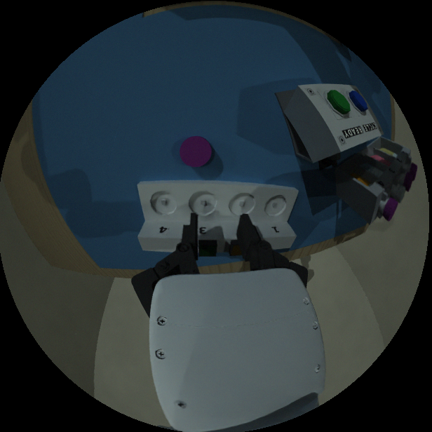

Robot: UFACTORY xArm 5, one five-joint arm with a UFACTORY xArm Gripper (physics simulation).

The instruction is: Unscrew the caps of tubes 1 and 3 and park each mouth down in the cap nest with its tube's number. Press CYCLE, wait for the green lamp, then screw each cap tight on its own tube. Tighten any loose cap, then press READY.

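The white cap nest (pixel 218 186) has four round recesses with no caps in them; the numbers 4, 3 and 1 show, and the 2 is hidden behind a finger. My gripper (pixel 218 223) is open and empty, its fingertips over the front of the nest near the two middle recesses. A round purple cap (pixel 195 151) is on the blue mat behind the nest. At the right, a grey tube rack (pixel 357 196) shows a purple cap (pixel 389 209) and another purple cap (pixel 410 176). The button box (pixel 320 127) has a green button (pixel 338 102) and a blue button (pixel 358 101).
A dark green block (pixel 207 248) and a dark amber block (pixel 236 247) show at the nest's front edge, partly between my fingers; I cannot tell that either is lit. The blue mat (pixel 115 100) lies on a wooden table whose edge (pixel 112 272) runs close in front of the nest.
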